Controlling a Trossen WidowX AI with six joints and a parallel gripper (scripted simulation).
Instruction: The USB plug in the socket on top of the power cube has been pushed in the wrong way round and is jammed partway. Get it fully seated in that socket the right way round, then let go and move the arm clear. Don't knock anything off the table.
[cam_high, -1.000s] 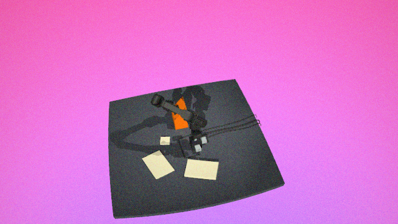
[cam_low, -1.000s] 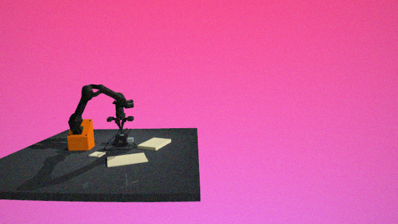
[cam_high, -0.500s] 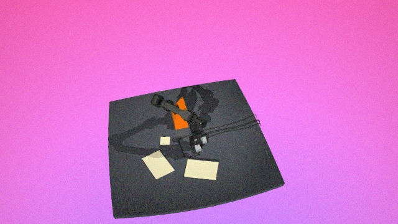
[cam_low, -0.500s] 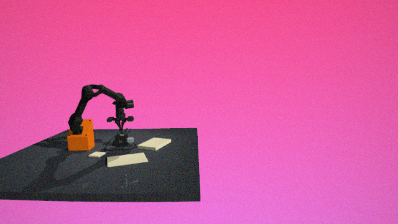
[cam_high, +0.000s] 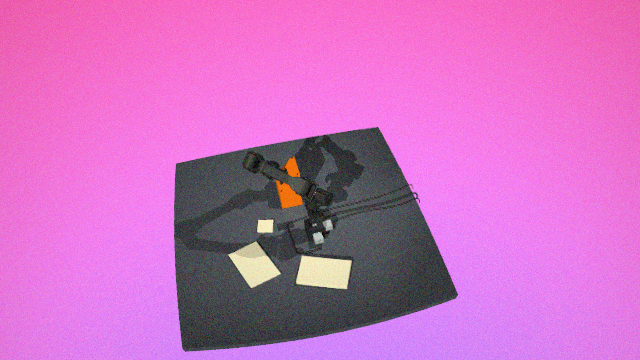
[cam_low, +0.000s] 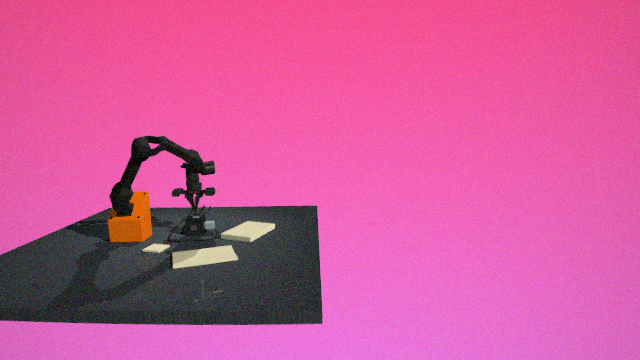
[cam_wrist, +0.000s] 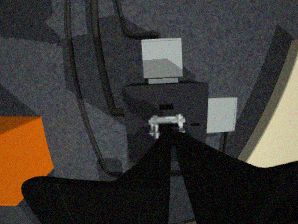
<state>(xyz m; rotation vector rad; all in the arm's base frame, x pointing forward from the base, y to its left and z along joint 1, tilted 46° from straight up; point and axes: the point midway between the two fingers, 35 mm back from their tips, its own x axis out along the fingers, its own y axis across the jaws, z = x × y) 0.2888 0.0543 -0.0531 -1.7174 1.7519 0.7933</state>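
My gripper tip is now 4 cm above the pale-rimmed socket. Also, from my gripper tip: cream tile 11 cm behind, 22 cm to the right, 10 cm below.
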